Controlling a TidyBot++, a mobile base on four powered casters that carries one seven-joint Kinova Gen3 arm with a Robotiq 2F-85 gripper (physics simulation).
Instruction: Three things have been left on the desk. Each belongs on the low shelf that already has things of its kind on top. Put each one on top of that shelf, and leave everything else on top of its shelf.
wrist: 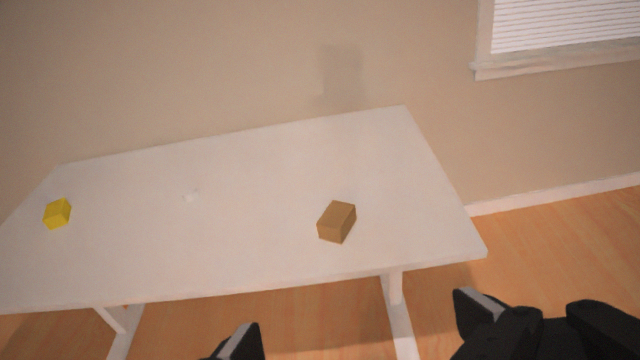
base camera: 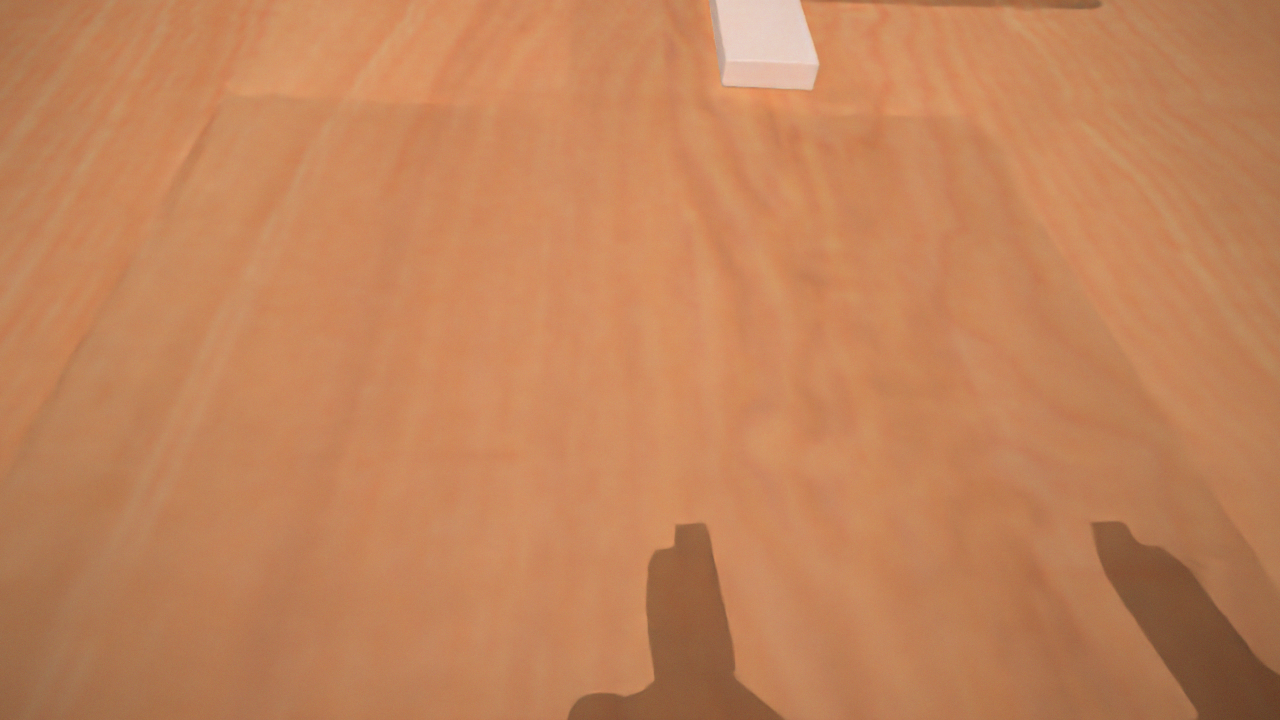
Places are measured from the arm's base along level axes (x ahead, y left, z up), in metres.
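Pixels of known places: gripper, fingertip midpoint: (wrist: 358,328).
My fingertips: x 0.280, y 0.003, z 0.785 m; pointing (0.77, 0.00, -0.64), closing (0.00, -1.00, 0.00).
For each thing: its top centre in the pictures, then the offset to it from my fingertips. "*": a spot on its surface instead. Level surfaces: height alone.
- white desk, surface height: dz -0.461 m
- brown box, top centre: (wrist: 335,213) dz -0.412, dx +0.532, dy +0.003 m
- yellow block, top centre: (wrist: 53,208) dz -0.417, dx +0.784, dy +0.919 m
- very small white thing, top centre: (wrist: 188,190) dz -0.438, dx +0.776, dy +0.438 m
- wooden floor, surface height: dz -1.182 m
- blinds-covered window, surface spot: (wrist: 565,25) * dz -0.248, dx +1.178, dy -1.004 m
In the wrist view a white desk (wrist: 260,165) carries three things. A brown box (wrist: 336,222) lies on its right part, near the front edge. A yellow block (wrist: 57,214) lies near the left end. A very small white thing (wrist: 190,196) lies between them, hard to tell from the white top. My gripper (wrist: 358,328) is open, with nothing between its fingers; its fingertips show at the bottom of the wrist view, in front of the desk and apart from all three things. The low shelves do not show in either view.
In the base camera view the end of a white desk foot (base camera: 768,53) lies on the wooden floor (base camera: 537,313), with finger-shaped shadows at the bottom. In the wrist view a beige wall (wrist: 175,65) stands behind the desk, with a blinds-covered window (wrist: 565,25) at the upper right.
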